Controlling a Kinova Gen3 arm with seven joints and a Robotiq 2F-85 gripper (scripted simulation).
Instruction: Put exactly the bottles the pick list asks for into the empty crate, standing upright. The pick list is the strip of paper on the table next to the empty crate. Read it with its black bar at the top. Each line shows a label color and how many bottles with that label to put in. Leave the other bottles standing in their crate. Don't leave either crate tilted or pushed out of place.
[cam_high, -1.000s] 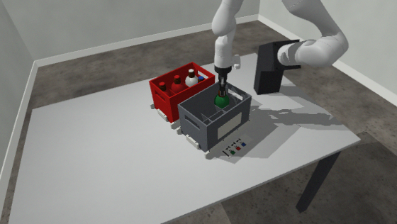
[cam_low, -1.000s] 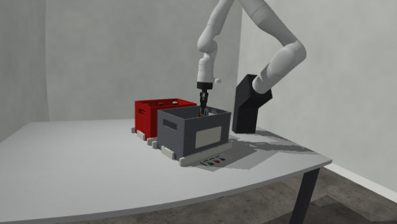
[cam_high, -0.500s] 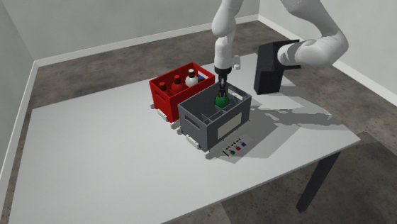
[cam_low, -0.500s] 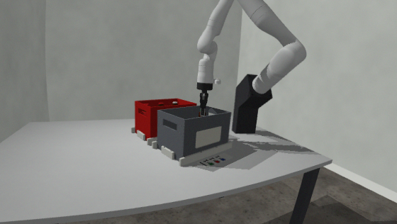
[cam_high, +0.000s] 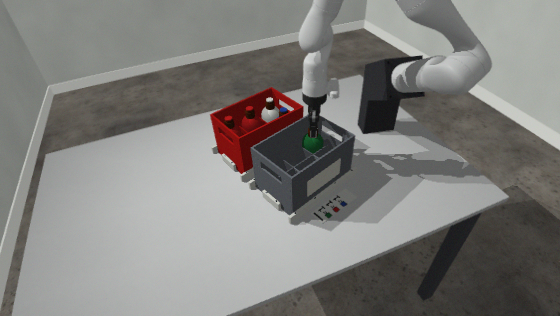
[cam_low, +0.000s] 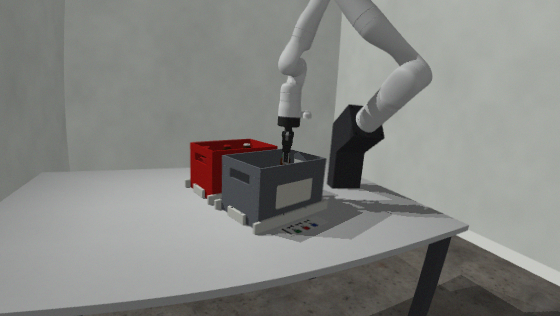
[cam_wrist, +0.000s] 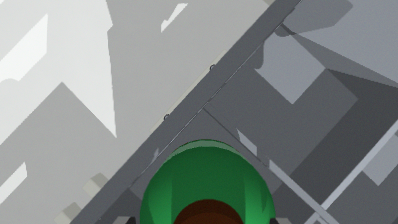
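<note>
Now: hand 7 cm above the green-label bottle. The rest, counted from my hand: red crate 15 cm to the right, 15 cm ahead, 7 cm below; then grey crate 7 cm to the left, 7 cm below, 7 cm ahead; then blue-label bottle 13 cm to the right, 7 cm below, 6 cm ahead.
</note>
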